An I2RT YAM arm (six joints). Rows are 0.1 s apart.
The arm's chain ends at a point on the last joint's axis. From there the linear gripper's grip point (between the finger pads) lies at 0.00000 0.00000 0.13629 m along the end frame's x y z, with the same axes.
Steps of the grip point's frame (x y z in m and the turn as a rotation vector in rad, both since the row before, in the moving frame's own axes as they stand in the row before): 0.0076 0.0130 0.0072 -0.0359 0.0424 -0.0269; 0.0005 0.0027 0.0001 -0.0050 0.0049 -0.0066; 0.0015 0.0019 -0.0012 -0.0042 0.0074 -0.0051; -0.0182 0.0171 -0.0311 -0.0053 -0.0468 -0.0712; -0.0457 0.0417 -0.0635 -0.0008 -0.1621 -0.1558; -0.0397 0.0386 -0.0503 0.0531 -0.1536 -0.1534; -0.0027 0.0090 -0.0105 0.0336 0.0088 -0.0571; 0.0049 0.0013 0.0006 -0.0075 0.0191 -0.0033; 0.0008 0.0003 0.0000 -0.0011 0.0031 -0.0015; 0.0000 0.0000 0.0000 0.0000 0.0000 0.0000; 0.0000 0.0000 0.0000 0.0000 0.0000 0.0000; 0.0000 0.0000 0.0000 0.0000 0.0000 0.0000
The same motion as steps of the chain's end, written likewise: 0.0018 0.0082 0.0074 -0.0359 0.0424 -0.0269; -0.0002 0.0020 0.0001 -0.0050 0.0049 -0.0066; 0.0005 0.0013 -0.0012 -0.0042 0.0074 -0.0051; -0.0119 0.0162 -0.0309 -0.0053 -0.0468 -0.0712; -0.0238 0.0399 -0.0617 -0.0008 -0.1621 -0.1558; -0.0184 0.0442 -0.0485 0.0531 -0.1536 -0.1534; -0.0038 0.0136 -0.0104 0.0336 0.0088 -0.0571; 0.0023 0.0003 0.0006 -0.0075 0.0191 -0.0033; 0.0004 0.0002 0.0000 -0.0011 0.0031 -0.0015; 0.0000 0.0000 0.0000 0.0000 0.0000 0.0000; 0.0000 0.0000 0.0000 0.0000 0.0000 0.0000; 0.0000 0.0000 0.0000 0.0000 0.0000 0.0000
